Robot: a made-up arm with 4 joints.
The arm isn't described. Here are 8 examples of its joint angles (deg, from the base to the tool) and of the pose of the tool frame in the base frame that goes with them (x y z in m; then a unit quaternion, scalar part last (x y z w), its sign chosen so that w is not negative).
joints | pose
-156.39 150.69 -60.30 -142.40 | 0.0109 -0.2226 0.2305 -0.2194 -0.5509 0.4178 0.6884
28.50 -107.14 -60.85 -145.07 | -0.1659 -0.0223 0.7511 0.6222 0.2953 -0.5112 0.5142
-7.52 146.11 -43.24 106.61 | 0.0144 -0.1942 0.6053 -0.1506 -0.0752 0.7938 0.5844
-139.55 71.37 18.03 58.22 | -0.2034 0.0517 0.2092 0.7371 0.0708 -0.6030 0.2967
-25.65 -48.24 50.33 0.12 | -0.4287 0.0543 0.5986 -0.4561 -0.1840 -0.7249 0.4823
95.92 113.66 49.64 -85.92 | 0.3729 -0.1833 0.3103 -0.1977 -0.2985 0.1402 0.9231
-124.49 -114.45 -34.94 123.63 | 0.0434 -0.1048 0.0976 0.0632 -0.8425 0.2324 0.4819
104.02 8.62 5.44 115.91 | 0.2901 0.1059 0.4536 -0.6382 0.2431 -0.4962 0.5361
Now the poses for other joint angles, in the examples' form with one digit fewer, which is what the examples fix.
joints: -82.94 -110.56 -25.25 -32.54
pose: -0.313 -0.121 0.203 -0.769 -0.376 -0.437 0.276
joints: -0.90 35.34 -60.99 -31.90
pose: -0.035 0.088 0.735 -0.120 0.812 -0.031 0.571
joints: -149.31 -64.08 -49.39 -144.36
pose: 0.096 0.102 0.100 -0.688 0.394 -0.609 0.029
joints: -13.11 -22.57 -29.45 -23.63
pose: -0.263 0.088 0.705 -0.582 0.489 -0.161 0.629
